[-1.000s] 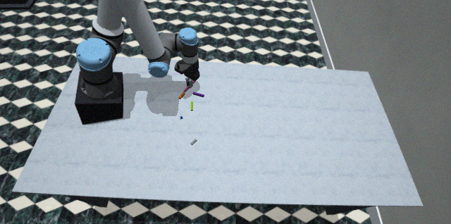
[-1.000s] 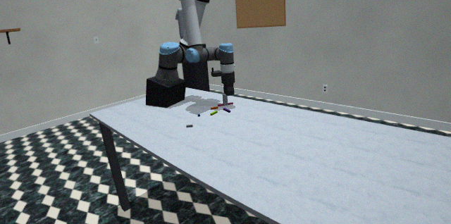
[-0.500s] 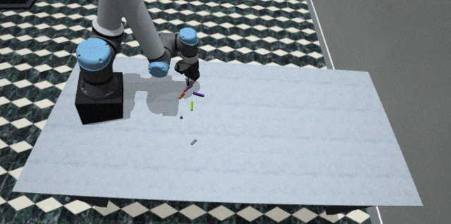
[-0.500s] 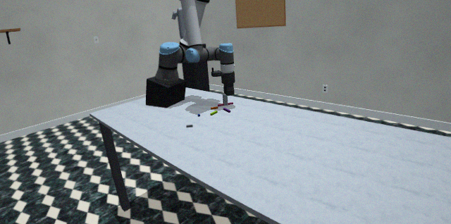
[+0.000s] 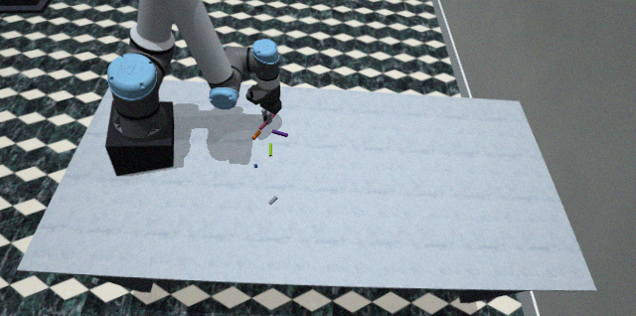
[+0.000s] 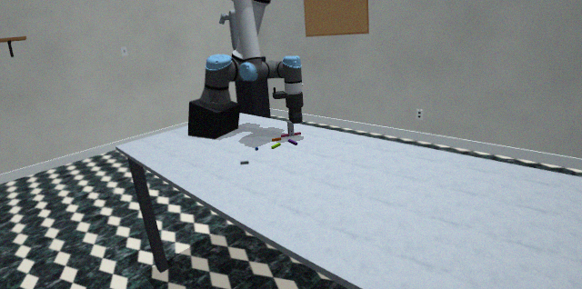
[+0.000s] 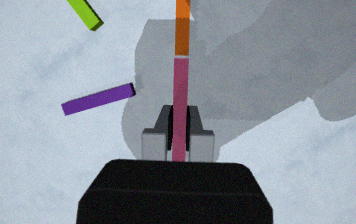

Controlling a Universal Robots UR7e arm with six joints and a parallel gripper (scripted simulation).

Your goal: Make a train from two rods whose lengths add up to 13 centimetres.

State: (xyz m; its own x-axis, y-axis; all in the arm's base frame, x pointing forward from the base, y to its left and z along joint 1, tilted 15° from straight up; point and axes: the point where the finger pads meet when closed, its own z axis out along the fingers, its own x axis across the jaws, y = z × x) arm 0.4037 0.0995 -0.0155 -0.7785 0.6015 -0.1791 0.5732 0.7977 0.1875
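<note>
My hand is 50 mm short of the purple rod, 50 mm to the left of it and 30 mm above it. Also, from my hand: orange rod 40 mm behind, 50 mm to the right, 30 mm below; then pink rod 10 mm below; then lime rod 10 mm ahead, 120 mm to the right, 30 mm below.
</note>
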